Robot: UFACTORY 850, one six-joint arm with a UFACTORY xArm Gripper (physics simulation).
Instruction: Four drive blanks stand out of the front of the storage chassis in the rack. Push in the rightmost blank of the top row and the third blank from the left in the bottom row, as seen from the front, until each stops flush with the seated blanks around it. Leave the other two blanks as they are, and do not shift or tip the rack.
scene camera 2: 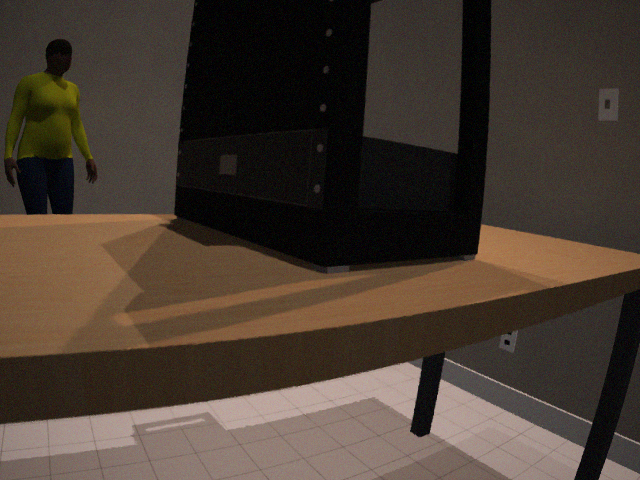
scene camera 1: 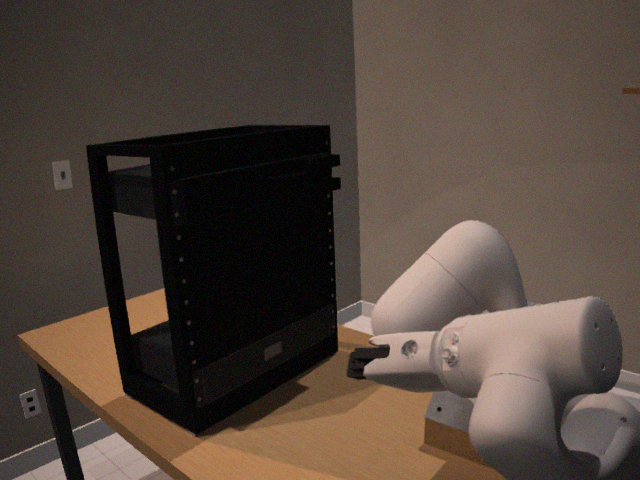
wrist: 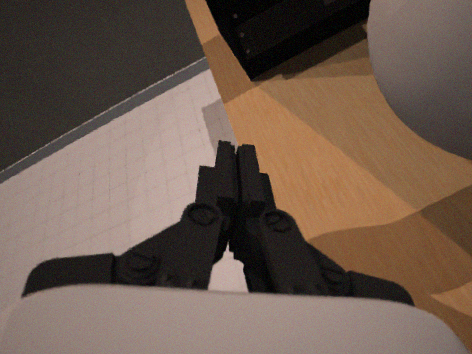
Scene:
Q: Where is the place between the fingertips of the gripper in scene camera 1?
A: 352,365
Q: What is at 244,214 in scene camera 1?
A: A black rack.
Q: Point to a black rack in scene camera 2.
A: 271,150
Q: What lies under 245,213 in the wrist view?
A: The gripper.

